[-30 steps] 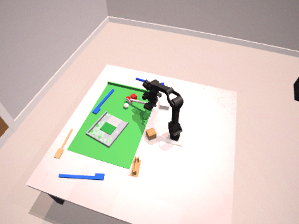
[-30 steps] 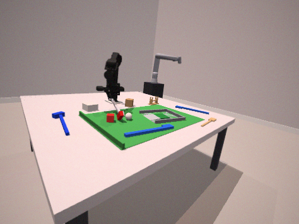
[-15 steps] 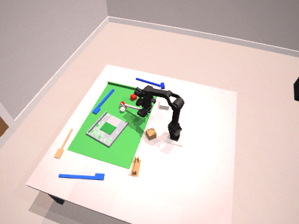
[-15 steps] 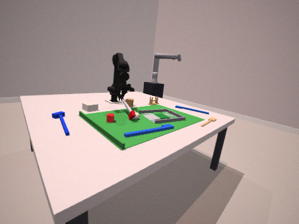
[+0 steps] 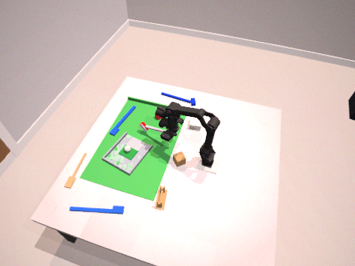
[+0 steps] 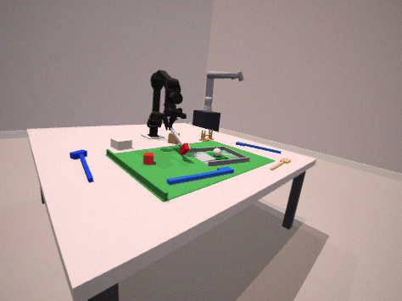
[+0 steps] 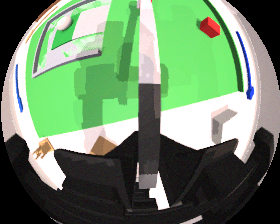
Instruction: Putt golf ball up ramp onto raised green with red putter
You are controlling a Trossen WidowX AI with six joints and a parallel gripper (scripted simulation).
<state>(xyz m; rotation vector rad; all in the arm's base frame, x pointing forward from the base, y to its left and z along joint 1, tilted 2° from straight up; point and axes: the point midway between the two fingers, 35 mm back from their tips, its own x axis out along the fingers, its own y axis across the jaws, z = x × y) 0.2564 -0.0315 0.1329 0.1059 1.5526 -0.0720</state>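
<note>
Right now the red putter is 12 cm ahead of my gripper tip, 1 cm to the right of it and 1 cm below it. The rest, counted from my gripper tip: red cube 20 cm ahead, 19 cm to the right, 8 cm below; then white block 8 cm behind, 23 cm to the right, 8 cm below; then tan box 9 cm behind, 9 cm to the left, 7 cm below.
</note>
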